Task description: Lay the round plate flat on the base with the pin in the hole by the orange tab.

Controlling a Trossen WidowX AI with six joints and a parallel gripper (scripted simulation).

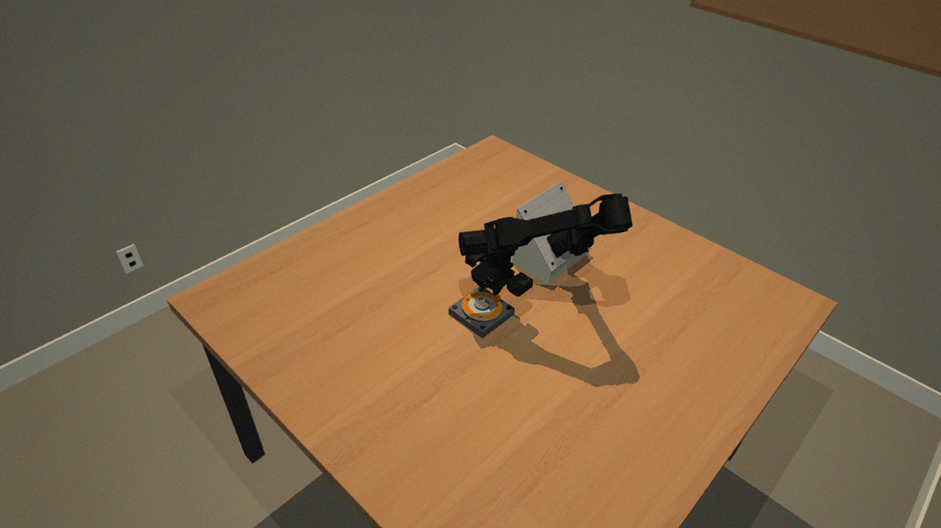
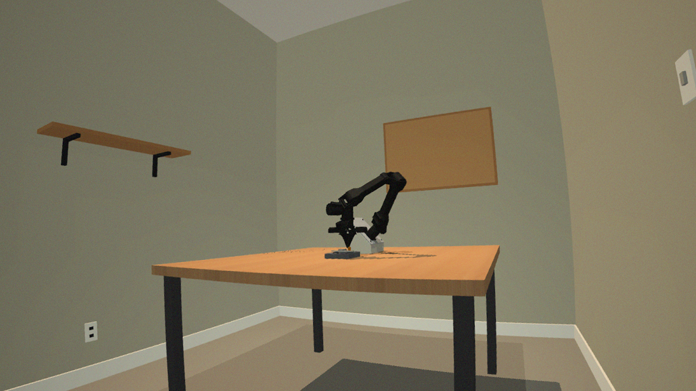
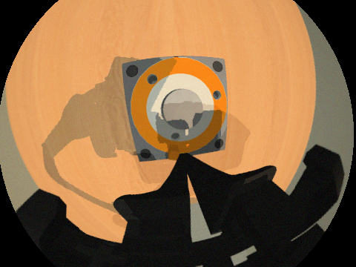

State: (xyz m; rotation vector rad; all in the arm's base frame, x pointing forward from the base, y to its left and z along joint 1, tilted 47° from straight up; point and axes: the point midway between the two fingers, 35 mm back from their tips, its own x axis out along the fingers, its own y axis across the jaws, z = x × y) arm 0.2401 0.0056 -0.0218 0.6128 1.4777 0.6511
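My gripper tip is 30 mm short of the round plate and 10 mm above it. From my gripper tip the other things lie so: dark grey square base: 50 mm ahead, 20 mm below.
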